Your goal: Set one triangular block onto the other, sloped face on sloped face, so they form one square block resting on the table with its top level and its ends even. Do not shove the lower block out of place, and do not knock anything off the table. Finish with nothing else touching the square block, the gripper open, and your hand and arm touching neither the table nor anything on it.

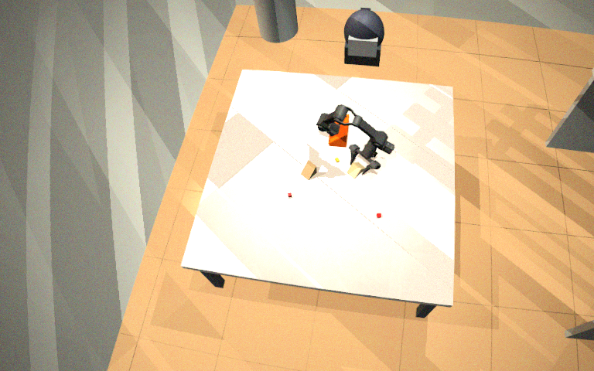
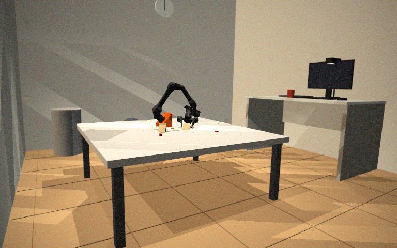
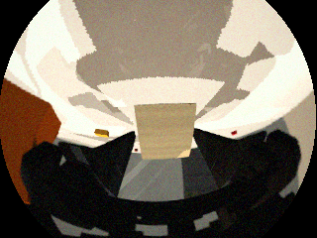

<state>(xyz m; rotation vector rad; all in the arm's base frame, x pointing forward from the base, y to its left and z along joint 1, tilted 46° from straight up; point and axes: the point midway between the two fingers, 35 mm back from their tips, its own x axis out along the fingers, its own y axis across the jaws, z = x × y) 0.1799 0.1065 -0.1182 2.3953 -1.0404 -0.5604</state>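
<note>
The small yellow cube is 11 cm to the right of my gripper tip, 5 cm behind it and 1 cm below it. From my gripper tip the other things lie so: tan triangular block: 1 cm above.
</note>
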